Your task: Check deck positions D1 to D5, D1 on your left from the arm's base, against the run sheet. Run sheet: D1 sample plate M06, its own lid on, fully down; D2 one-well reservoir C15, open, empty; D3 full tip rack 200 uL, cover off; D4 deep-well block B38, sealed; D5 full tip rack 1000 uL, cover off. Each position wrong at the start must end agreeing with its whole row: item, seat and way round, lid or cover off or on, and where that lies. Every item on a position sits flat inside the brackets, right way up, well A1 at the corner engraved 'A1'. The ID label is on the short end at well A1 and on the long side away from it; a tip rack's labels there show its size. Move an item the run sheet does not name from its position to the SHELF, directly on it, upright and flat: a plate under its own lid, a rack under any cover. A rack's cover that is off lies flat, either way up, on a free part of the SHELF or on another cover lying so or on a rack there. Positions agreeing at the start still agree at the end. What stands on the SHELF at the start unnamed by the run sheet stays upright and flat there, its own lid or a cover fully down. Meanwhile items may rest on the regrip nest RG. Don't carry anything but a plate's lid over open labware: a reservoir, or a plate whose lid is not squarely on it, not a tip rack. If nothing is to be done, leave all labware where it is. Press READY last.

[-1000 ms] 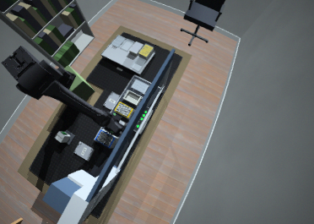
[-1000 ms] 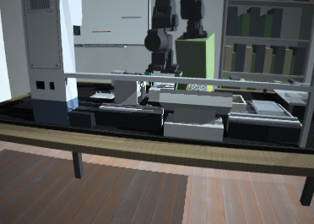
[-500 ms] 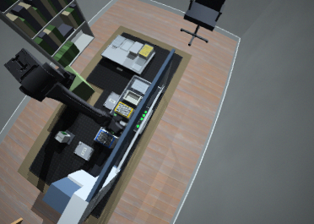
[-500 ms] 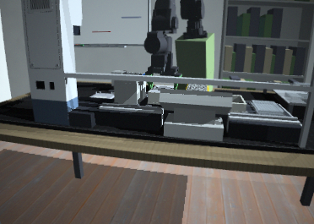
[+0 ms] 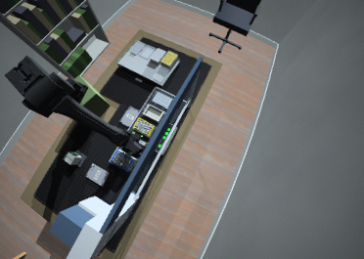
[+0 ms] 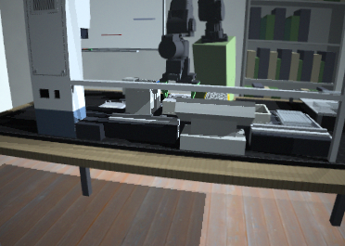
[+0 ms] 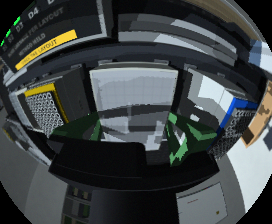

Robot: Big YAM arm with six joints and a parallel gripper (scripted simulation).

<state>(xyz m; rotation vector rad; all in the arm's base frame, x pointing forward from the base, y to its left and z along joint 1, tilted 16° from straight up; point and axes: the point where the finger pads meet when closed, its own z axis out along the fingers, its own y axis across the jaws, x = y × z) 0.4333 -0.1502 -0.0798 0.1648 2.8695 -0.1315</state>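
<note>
My hand is 10 mm above the sealed block. Round my hand: reservoir 250 mm to the left, 30 mm below, 30 mm ahead; blue tip rack 130 mm to the right, 30 mm behind, 30 mm above; yellow tip rack 120 mm to the left, 10 mm ahead.
</note>
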